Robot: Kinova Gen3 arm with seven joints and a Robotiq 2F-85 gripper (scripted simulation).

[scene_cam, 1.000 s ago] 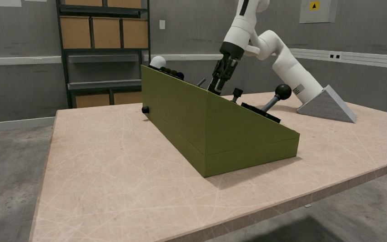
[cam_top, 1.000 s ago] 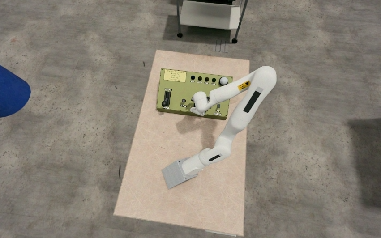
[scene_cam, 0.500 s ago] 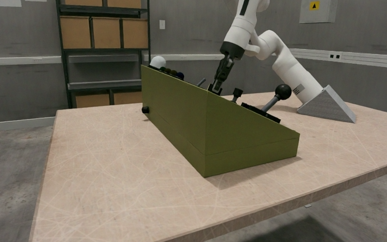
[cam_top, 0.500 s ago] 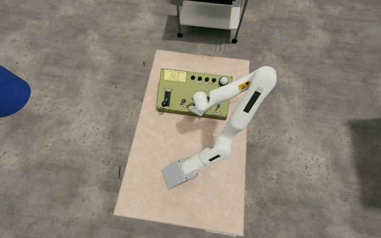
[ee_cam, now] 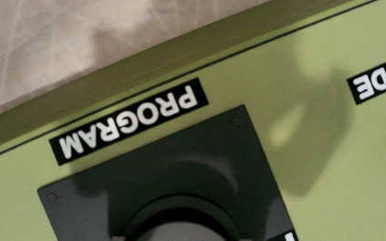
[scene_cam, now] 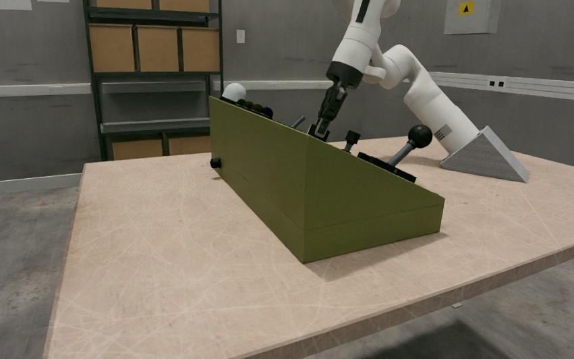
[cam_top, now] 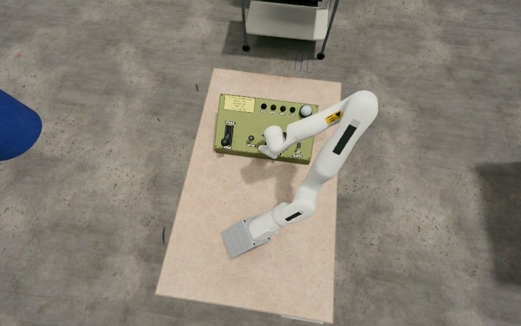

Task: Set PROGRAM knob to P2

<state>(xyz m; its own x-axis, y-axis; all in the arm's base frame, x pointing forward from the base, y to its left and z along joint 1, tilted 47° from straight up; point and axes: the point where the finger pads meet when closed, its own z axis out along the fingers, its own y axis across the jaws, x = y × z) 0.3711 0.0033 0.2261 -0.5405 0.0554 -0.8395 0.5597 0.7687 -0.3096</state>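
My hand is 4 cm past the thin toggle, 11 cm to the left of it and 1 cm above it. Also, from my hand: black ball-topped lever (6 cm ahead, 23 cm to the left); small black knob (4 cm ahead, 11 cm to the left, 2 cm below).
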